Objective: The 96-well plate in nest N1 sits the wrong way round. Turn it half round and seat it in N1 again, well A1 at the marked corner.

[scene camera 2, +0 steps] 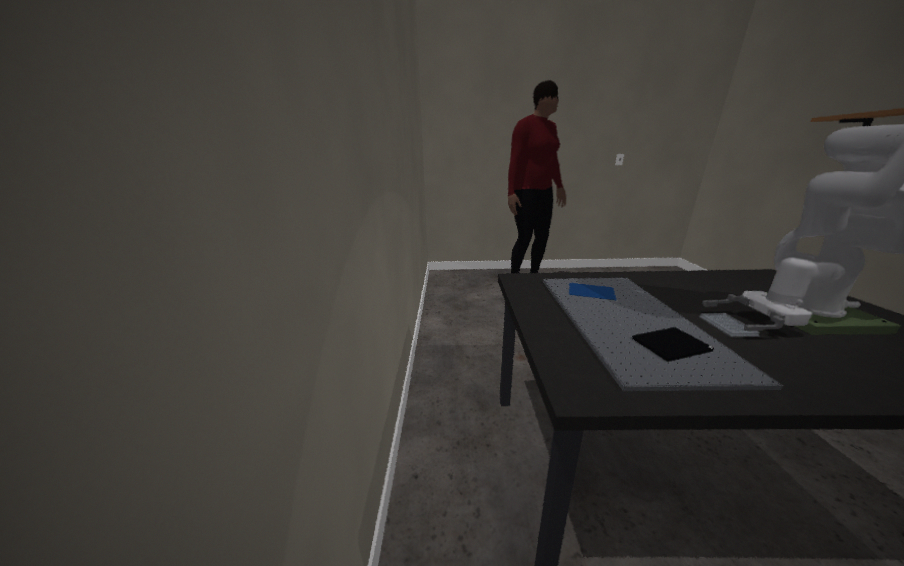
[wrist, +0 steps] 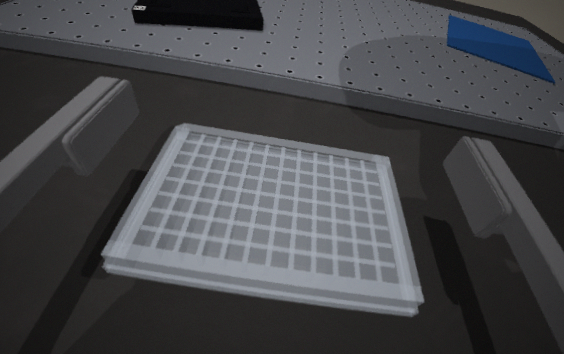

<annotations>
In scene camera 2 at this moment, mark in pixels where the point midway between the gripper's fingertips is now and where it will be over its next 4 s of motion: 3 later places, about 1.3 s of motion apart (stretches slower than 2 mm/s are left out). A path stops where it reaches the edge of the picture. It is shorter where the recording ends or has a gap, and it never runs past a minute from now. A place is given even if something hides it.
My gripper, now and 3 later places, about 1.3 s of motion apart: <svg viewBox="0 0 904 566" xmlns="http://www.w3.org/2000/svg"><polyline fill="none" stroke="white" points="723,315 719,323 722,315 720,314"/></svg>
</annotations>
